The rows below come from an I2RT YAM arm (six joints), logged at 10 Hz.
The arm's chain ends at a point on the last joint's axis. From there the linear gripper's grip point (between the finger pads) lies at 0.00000 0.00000 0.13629 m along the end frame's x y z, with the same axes.
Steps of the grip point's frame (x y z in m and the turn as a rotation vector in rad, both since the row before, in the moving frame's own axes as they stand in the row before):
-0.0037 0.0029 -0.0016 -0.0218 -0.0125 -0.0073
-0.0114 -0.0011 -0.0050 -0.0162 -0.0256 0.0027
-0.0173 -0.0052 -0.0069 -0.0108 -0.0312 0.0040
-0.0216 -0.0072 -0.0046 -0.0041 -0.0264 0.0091
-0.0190 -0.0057 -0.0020 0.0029 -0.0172 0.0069
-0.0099 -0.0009 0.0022 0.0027 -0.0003 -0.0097
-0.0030 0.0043 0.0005 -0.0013 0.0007 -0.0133
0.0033 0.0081 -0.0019 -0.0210 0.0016 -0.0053
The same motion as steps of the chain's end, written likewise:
-0.0020 -0.0001 -0.0016 -0.0218 -0.0125 -0.0073
-0.0079 -0.0033 -0.0049 -0.0162 -0.0256 0.0027
-0.0130 -0.0067 -0.0068 -0.0108 -0.0312 0.0040
-0.0180 -0.0077 -0.0046 -0.0041 -0.0264 0.0091
-0.0167 -0.0053 -0.0020 0.0029 -0.0172 0.0069
-0.0099 -0.0005 0.0022 0.0027 -0.0003 -0.0097
-0.0031 0.0041 0.0005 -0.0013 0.0007 -0.0133
0.0031 0.0052 -0.0019 -0.0210 0.0016 -0.0053

